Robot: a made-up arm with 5 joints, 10 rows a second.
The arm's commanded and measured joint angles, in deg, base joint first. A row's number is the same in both.
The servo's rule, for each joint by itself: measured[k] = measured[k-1] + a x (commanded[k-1-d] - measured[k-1]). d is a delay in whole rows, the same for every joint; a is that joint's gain. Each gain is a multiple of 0.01, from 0.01 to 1. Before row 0 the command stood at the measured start. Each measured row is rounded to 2 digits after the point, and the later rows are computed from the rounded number. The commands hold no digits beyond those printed.
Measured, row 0: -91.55 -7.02 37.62 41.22 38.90
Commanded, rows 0 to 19: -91.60 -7.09 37.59 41.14 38.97; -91.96 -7.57 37.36 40.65 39.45; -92.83 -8.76 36.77 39.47 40.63; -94.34 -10.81 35.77 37.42 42.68; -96.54 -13.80 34.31 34.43 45.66; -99.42 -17.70 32.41 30.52 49.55; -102.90 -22.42 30.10 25.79 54.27; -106.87 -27.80 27.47 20.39 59.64; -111.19 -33.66 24.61 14.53 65.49; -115.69 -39.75 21.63 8.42 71.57; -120.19 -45.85 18.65 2.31 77.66; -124.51 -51.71 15.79 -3.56 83.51; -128.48 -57.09 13.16 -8.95 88.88; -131.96 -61.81 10.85 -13.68 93.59; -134.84 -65.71 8.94 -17.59 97.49; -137.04 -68.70 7.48 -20.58 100.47; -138.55 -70.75 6.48 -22.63 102.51; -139.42 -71.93 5.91 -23.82 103.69; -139.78 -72.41 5.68 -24.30 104.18; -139.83 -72.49 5.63 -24.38 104.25
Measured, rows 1 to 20: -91.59 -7.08 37.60 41.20 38.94; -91.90 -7.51 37.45 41.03 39.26; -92.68 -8.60 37.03 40.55 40.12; -94.07 -10.52 36.25 39.58 41.73; -96.14 -13.37 35.05 37.98 44.21; -98.90 -17.14 33.41 35.67 47.57; -102.26 -21.73 31.36 32.61 51.79; -106.13 -27.01 28.95 28.82 56.74; -110.38 -32.80 26.26 24.39 62.25; -114.84 -38.85 23.39 19.44 68.12; -119.33 -44.94 20.45 14.13 74.13; -123.68 -50.83 17.56 8.65 80.04; -127.71 -56.28 14.83 3.19 85.61; -131.28 -61.09 12.36 -2.04 90.64; -134.27 -65.11 10.24 -6.86 94.96; -136.60 -68.23 8.53 -11.11 98.43; -138.24 -70.42 7.26 -14.68 101.00; -139.23 -71.73 6.42 -17.51 102.69; -139.69 -72.32 5.96 -19.61 103.63; -139.81 -72.47 5.76 -21.09 104.02
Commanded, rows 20 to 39: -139.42 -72.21 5.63 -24.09 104.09; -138.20 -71.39 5.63 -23.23 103.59; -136.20 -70.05 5.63 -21.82 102.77; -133.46 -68.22 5.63 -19.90 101.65; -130.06 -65.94 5.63 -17.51 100.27; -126.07 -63.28 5.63 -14.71 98.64; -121.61 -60.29 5.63 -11.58 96.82; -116.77 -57.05 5.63 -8.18 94.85; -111.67 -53.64 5.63 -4.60 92.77; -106.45 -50.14 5.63 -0.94 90.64; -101.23 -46.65 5.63 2.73 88.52; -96.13 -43.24 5.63 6.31 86.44; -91.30 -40.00 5.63 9.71 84.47; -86.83 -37.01 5.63 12.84 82.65; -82.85 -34.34 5.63 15.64 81.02; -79.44 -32.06 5.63 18.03 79.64; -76.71 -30.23 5.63 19.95 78.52; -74.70 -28.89 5.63 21.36 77.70; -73.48 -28.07 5.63 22.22 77.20; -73.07 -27.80 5.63 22.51 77.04
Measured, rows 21 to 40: -139.48 -72.24 5.68 -22.02 104.06; -138.40 -71.50 5.65 -22.40 103.76; -136.55 -70.24 5.64 -22.22 103.14; -133.95 -68.48 5.63 -21.50 102.20; -130.68 -66.27 5.63 -20.26 100.98; -126.81 -63.67 5.63 -18.54 99.51; -122.44 -60.73 5.63 -16.38 97.82; -117.68 -57.53 5.63 -13.84 95.95; -112.63 -54.15 5.63 -10.98 93.95; -107.44 -50.66 5.63 -7.87 91.86; -102.22 -47.17 5.63 -4.58 89.76; -97.10 -43.75 5.63 -1.20 87.67; -92.23 -40.49 5.63 2.18 85.65; -87.69 -37.46 5.63 5.48 83.76; -83.62 -34.75 5.63 8.63 82.03; -80.11 -32.41 5.63 11.54 80.52; -77.25 -30.51 5.63 14.15 79.26; -75.11 -29.10 5.63 16.39 78.28; -73.74 -28.20 5.63 18.20 77.60; -73.18 -27.85 5.63 19.54 77.25
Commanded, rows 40 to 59: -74.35 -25.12 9.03 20.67 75.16; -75.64 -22.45 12.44 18.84 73.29; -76.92 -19.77 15.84 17.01 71.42; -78.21 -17.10 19.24 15.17 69.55; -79.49 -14.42 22.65 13.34 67.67; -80.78 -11.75 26.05 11.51 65.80; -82.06 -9.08 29.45 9.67 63.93; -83.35 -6.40 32.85 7.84 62.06; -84.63 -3.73 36.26 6.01 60.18; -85.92 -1.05 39.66 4.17 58.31; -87.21 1.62 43.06 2.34 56.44; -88.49 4.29 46.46 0.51 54.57; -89.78 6.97 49.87 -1.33 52.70; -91.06 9.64 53.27 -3.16 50.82; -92.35 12.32 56.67 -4.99 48.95; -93.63 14.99 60.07 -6.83 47.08; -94.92 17.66 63.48 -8.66 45.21; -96.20 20.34 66.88 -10.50 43.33; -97.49 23.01 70.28 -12.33 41.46; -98.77 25.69 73.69 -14.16 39.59
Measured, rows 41 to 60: -74.16 -25.47 7.74 19.89 75.93; -75.40 -22.84 10.65 19.56 74.27; -76.68 -20.17 13.87 18.77 72.47; -77.97 -17.50 17.20 17.65 70.63; -79.25 -14.82 20.58 16.31 68.77; -80.54 -12.15 23.97 14.82 66.90; -81.82 -9.48 27.37 13.22 65.03; -83.11 -6.80 30.77 11.55 63.16; -84.39 -4.13 34.17 9.83 61.28; -85.68 -1.45 37.57 8.08 59.41; -86.97 1.22 40.97 6.30 57.54; -88.25 3.89 44.37 4.51 55.67; -89.54 6.57 47.78 2.70 53.80; -90.82 9.24 51.18 0.88 51.92; -92.11 11.92 54.58 -0.94 50.05; -93.39 14.59 57.98 -2.77 48.18; -94.68 17.26 61.39 -4.60 46.31; -95.96 19.94 64.79 -6.43 44.43; -97.25 22.61 68.19 -8.26 42.56; -98.53 25.29 71.60 -10.09 40.69
